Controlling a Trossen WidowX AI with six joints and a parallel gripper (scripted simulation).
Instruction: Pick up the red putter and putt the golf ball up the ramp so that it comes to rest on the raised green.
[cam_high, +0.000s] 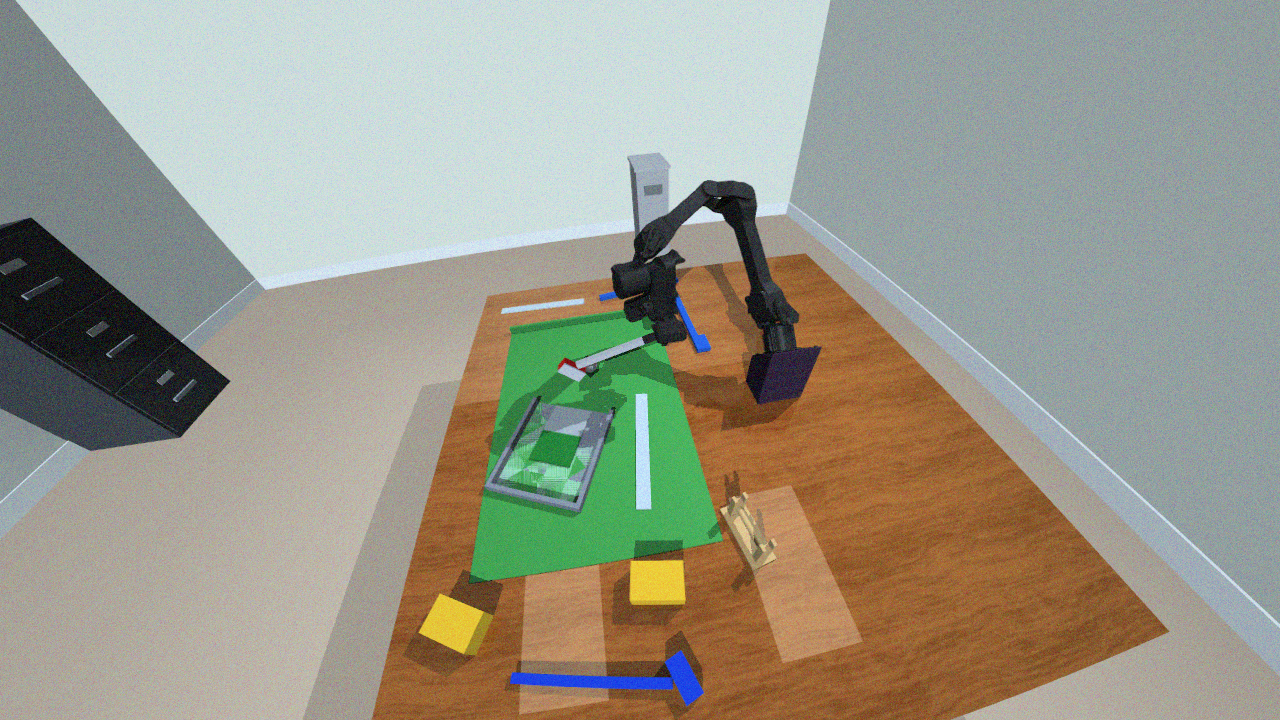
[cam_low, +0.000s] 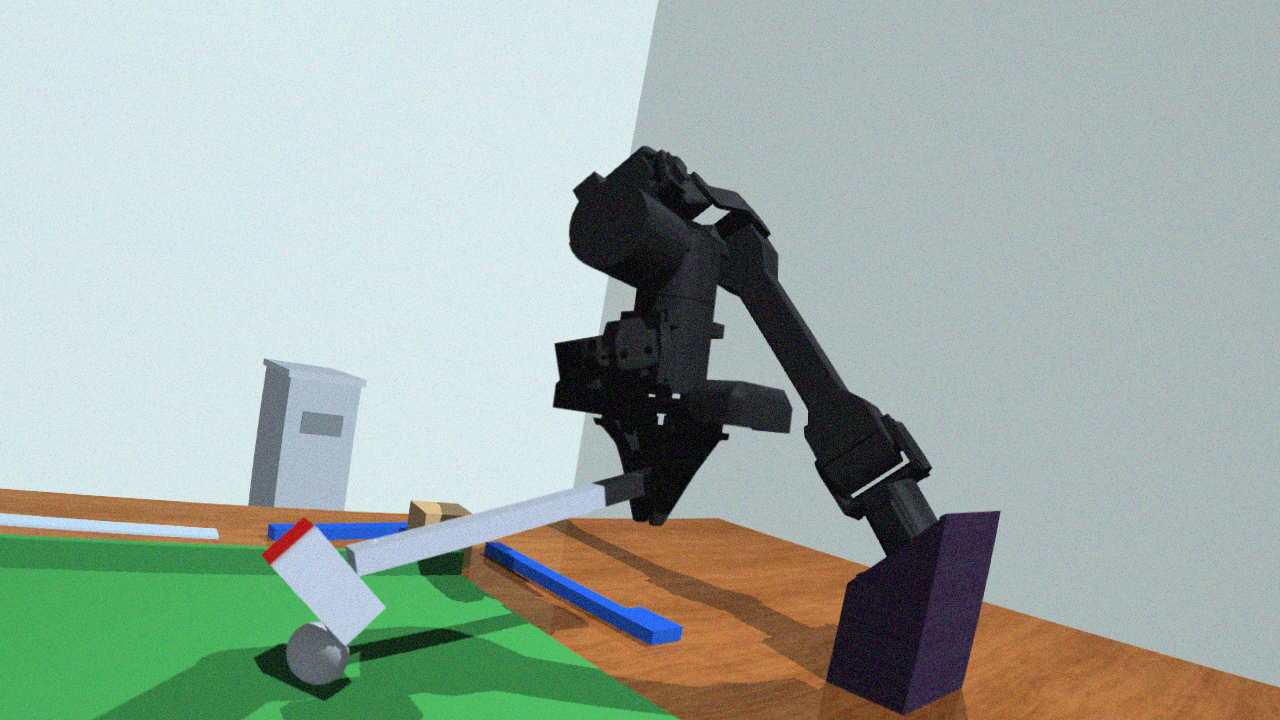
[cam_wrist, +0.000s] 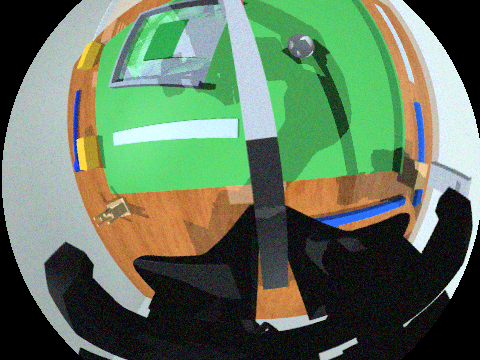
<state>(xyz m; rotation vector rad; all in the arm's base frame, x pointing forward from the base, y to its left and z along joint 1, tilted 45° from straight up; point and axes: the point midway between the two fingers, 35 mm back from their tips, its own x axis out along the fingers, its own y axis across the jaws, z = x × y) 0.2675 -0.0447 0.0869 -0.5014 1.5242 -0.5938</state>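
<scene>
The red putter is 120 mm ahead of my gripper tip. From my gripper tip the other things lie so: wooden stand: 410 mm to the left, 110 mm below, 50 mm behind; small wooden block: 370 mm to the right, 110 mm below, 60 mm behind; white golf ball: 190 mm ahead, 120 mm below, 100 mm to the right.
</scene>
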